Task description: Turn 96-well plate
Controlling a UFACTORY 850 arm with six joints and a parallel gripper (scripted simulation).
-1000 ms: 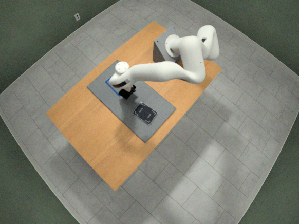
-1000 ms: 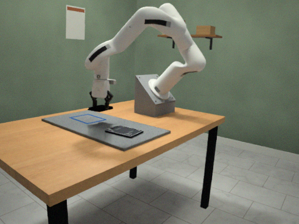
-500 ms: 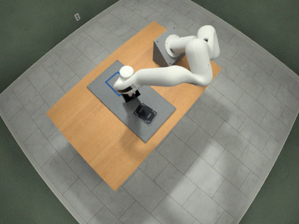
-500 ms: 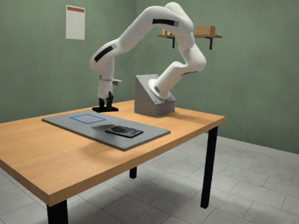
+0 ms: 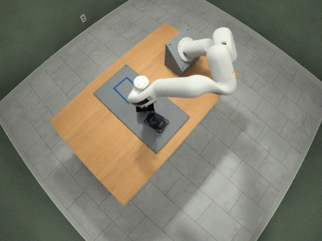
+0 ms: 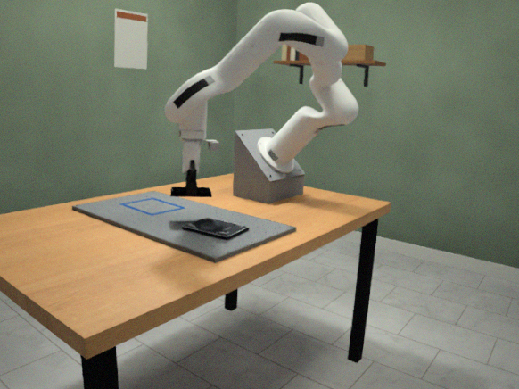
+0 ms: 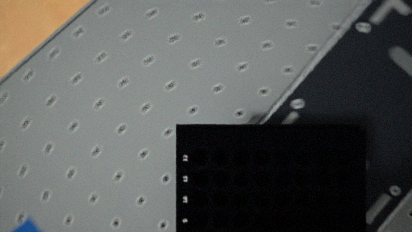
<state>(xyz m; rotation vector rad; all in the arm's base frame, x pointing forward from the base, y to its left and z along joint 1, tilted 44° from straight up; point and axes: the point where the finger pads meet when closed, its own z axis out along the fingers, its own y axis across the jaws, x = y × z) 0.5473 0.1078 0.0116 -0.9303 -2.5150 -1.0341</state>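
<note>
Now: the plate nest N1 120 mm to the left of my hand, 100 mm below it and 10 mm ahead of it. From my hand the other things lie so: 96-well plate (10 mm below).
</note>
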